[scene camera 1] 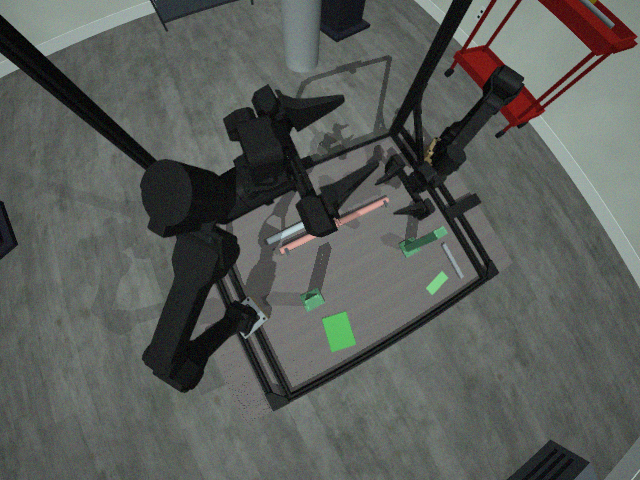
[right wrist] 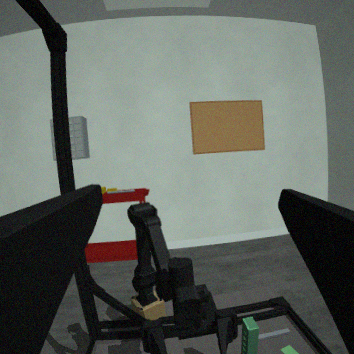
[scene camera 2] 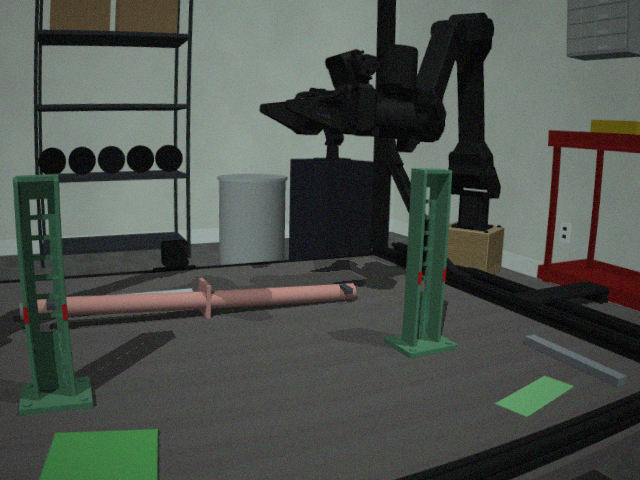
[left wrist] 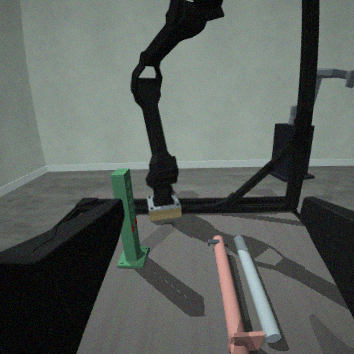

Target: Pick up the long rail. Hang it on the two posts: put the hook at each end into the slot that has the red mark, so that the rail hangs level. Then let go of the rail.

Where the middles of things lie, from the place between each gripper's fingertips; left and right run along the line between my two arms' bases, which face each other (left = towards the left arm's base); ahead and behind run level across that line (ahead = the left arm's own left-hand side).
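My right gripper: well short of the short grey bar (scene camera 2: 615,378), a long way to the right of it and far above it.
From my left hand, the short grey bar is a fair way to the left of it, far ahead of it and well below it.
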